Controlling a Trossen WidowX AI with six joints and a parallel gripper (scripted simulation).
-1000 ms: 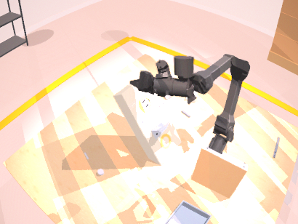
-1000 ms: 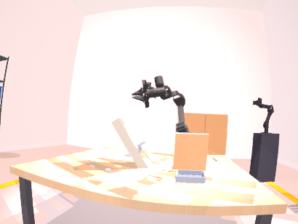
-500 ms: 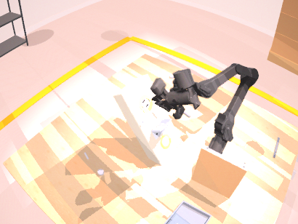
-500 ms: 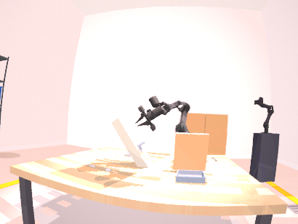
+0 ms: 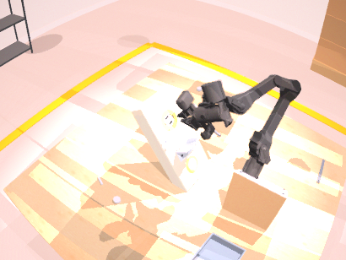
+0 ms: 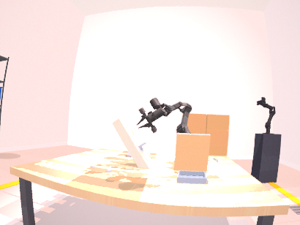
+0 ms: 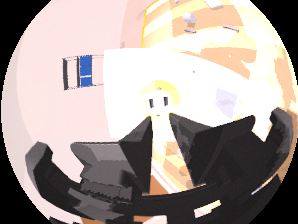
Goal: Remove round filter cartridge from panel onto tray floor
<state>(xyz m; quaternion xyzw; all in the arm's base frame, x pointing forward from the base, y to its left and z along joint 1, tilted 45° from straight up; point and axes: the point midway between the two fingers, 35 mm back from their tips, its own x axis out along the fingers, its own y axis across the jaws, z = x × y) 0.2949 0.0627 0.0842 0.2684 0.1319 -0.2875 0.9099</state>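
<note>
Now: gripper tip 60 mm short of the round filter cartridge and 40 mm above it. From my gripper tip the other things lie so: grey-blue tray: 370 mm behind, 300 mm to the left, 260 mm below; then service panel: 10 mm ahead, 120 mm below.
</note>
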